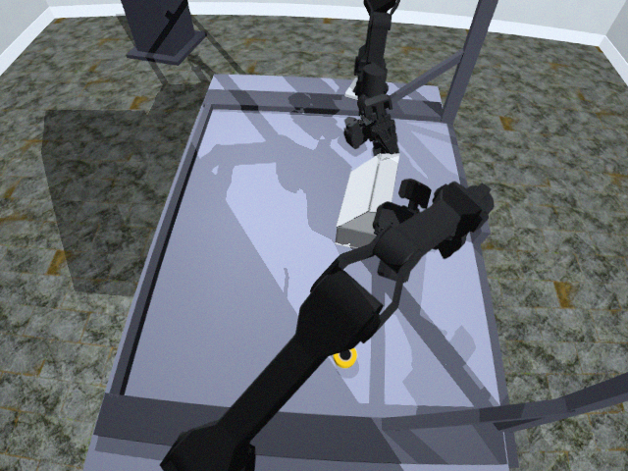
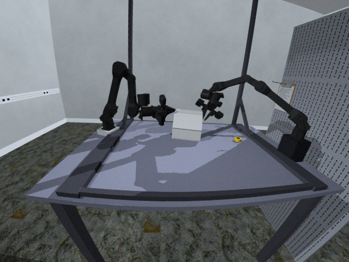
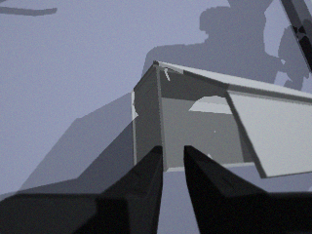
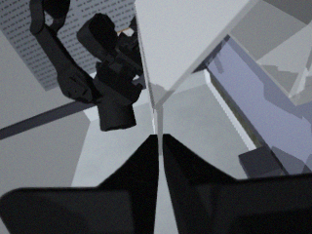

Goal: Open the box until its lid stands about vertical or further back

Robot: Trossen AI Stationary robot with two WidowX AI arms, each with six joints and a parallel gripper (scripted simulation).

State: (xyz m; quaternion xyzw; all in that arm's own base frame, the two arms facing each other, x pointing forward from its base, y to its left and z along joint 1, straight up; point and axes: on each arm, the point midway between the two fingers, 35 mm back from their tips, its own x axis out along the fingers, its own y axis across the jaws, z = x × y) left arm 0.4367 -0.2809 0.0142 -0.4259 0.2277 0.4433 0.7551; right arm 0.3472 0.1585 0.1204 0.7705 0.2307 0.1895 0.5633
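Now: the box 11 cm to the right of my left hand, 6 cm ahead of it and 4 cm below it.
The box lies 11 cm to the left of my right hand, 6 cm below it and 1 cm ahead of it.
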